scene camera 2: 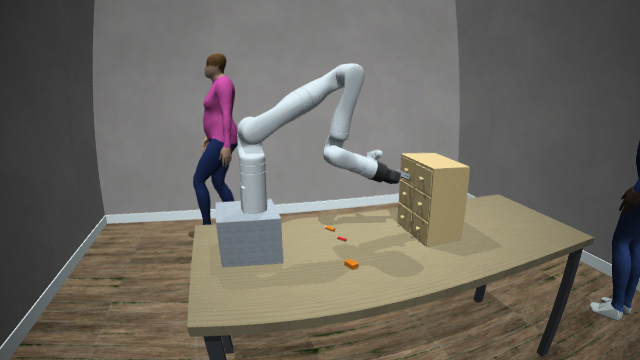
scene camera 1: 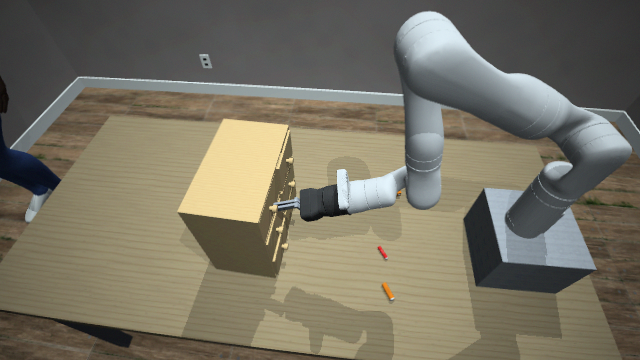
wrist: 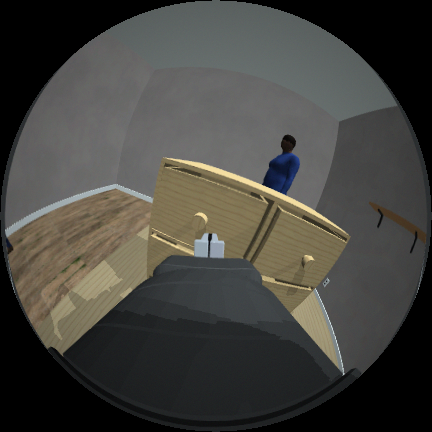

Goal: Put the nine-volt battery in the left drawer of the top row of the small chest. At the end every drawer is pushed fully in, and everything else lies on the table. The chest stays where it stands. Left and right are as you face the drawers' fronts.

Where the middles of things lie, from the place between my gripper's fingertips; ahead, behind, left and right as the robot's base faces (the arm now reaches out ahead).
I see the small wooden chest (scene camera 1: pixel 222 208) 90 mm ahead of my hand, 70 mm to the right of it and 80 mm below it.
